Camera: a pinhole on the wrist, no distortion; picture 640 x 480 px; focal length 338.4 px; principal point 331.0 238.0 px. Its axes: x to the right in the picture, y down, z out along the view. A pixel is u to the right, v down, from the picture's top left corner.
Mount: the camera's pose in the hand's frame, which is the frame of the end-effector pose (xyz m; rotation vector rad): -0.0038 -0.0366 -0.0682 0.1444 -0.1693 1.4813
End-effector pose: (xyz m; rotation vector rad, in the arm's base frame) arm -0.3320 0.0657 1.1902 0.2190 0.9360 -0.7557
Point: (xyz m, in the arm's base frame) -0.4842 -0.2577 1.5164
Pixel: 78.3 342.4
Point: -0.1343 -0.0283 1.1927
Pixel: 578.1 60.8
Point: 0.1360 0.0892 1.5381
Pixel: 615.5 331.4
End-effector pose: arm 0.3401 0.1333 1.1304 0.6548 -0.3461 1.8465
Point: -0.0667 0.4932 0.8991
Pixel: behind the camera
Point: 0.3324 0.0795 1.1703
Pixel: 602.6 288.8
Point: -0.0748 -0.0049 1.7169
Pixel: outside the picture
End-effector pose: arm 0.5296 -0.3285 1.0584 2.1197 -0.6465 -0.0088
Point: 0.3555 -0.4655 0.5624
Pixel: 262.7 346.7
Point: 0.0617 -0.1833 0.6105
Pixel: outside the picture
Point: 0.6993 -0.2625 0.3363
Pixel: outside the picture
